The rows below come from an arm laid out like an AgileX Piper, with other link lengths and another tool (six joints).
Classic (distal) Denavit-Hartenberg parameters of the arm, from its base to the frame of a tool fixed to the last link. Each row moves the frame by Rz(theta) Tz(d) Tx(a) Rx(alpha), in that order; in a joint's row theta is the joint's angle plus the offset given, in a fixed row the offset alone. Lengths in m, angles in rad.
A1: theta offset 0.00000; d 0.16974; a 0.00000; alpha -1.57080
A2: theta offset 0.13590; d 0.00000; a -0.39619; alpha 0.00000
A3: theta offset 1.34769; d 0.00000; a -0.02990; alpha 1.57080
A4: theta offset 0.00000; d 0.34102; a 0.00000; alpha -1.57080
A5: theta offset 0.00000; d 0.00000; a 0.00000; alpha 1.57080
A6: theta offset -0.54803; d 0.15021; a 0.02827; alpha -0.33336
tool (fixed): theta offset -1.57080; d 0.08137; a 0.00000; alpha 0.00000
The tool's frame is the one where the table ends.
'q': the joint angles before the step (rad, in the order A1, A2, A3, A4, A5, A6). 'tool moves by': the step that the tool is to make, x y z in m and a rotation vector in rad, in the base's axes. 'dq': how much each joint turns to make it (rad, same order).
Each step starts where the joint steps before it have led.
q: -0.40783 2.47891 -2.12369 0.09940 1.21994 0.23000
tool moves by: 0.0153 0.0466 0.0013 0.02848 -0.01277 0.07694
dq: 0.06350 0.00014 -0.00031 0.03425 0.00122 -0.02259
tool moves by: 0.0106 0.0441 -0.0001 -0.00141 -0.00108 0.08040
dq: 0.06882 -0.00012 0.00034 -0.00002 -0.00021 -0.01174
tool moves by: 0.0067 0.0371 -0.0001 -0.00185 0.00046 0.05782
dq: 0.05737 0.00012 -0.00020 -0.00199 0.00006 0.00009
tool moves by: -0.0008 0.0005 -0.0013 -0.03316 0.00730 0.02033
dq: 0.01226 -0.00014 0.00004 -0.03533 0.00012 0.00131
